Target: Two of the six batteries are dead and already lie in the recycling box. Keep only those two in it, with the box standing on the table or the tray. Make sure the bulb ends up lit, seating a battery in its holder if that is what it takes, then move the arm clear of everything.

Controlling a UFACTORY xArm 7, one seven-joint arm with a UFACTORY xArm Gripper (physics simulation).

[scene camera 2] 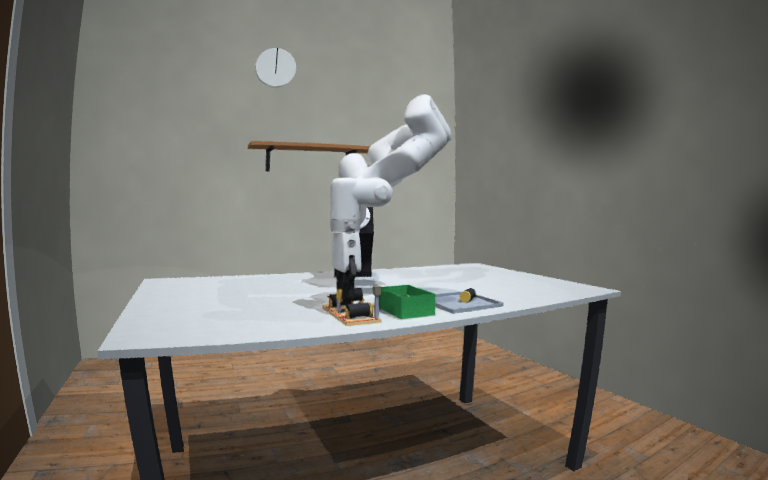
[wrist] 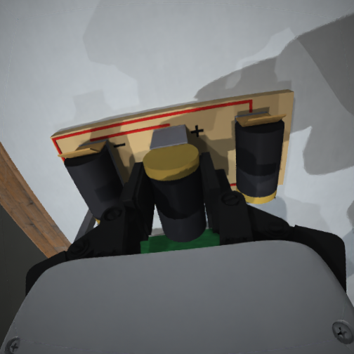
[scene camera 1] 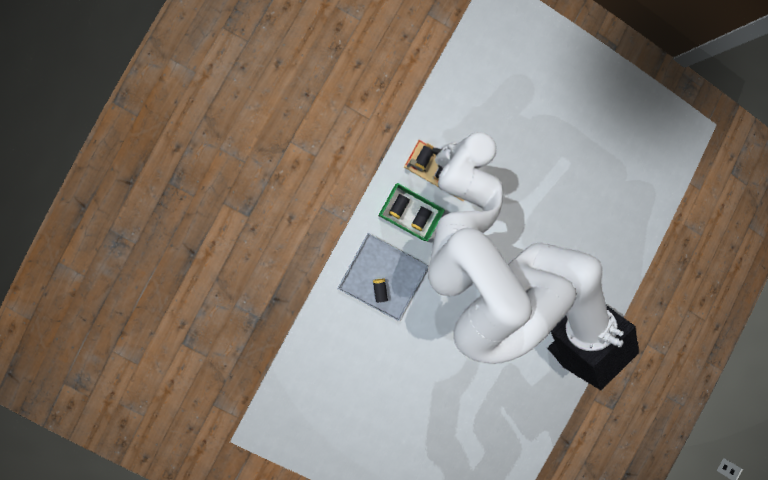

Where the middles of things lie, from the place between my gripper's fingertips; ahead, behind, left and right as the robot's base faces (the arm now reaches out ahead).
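Green recycling box [scene camera 2: 420,303]: 20 mm ahead of my hand, 160 mm to the left of it, 20 mm below it. Grey tray [scene camera 1: 375,259]: 360 mm to the left of my hand, 40 mm below it.
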